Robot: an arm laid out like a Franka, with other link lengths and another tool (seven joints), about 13 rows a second.
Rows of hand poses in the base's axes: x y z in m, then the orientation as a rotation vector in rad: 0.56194 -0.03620 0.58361 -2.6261 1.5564 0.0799; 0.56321 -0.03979 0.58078 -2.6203 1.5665 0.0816; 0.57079 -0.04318 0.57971 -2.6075 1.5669 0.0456; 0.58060 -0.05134 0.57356 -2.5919 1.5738 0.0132; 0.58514 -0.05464 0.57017 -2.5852 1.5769 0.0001; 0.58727 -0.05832 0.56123 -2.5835 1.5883 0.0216; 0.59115 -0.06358 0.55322 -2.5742 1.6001 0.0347; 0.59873 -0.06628 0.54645 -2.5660 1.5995 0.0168; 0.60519 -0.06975 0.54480 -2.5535 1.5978 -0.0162; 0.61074 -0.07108 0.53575 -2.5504 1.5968 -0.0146
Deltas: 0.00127 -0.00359 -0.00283 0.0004 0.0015 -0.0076; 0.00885 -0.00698 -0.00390 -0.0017 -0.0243 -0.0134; 0.01866 -0.01514 -0.01005 -0.0038 -0.0472 -0.0238; 0.02320 -0.01844 -0.01344 -0.0046 -0.0566 -0.0283; 0.02533 -0.02212 -0.02238 -0.0014 -0.0417 -0.0346; 0.02921 -0.02738 -0.03039 0.0044 -0.0346 -0.0440; 0.03679 -0.03008 -0.03716 0.0048 -0.0483 -0.0473; 0.04325 -0.03355 -0.03881 0.0036 -0.0728 -0.0519; 0.04880 -0.03488 -0.04786 0.0069 -0.0735 -0.0525
